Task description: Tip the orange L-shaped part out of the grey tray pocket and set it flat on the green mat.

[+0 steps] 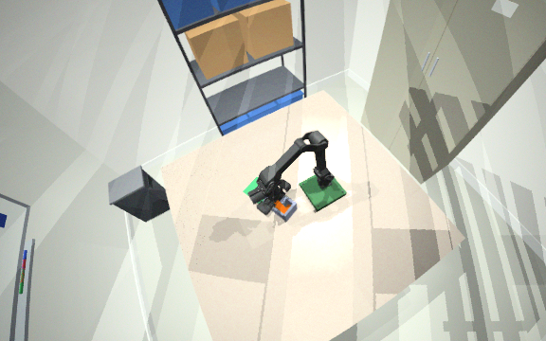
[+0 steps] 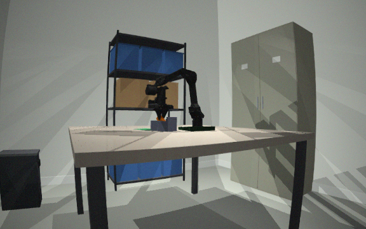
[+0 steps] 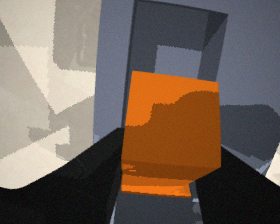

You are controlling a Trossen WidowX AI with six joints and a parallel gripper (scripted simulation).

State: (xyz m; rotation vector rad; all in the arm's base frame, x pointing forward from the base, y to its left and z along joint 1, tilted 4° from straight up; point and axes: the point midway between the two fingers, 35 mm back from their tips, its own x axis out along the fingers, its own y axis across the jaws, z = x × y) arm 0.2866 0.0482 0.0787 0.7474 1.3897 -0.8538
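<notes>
The green mat is 130 mm to the right of my gripper tip, 80 mm below it and 60 mm ahead of it. Round my gripper tip: orange L-shaped part 30 mm below, 30 mm behind, 20 mm to the left.
</notes>
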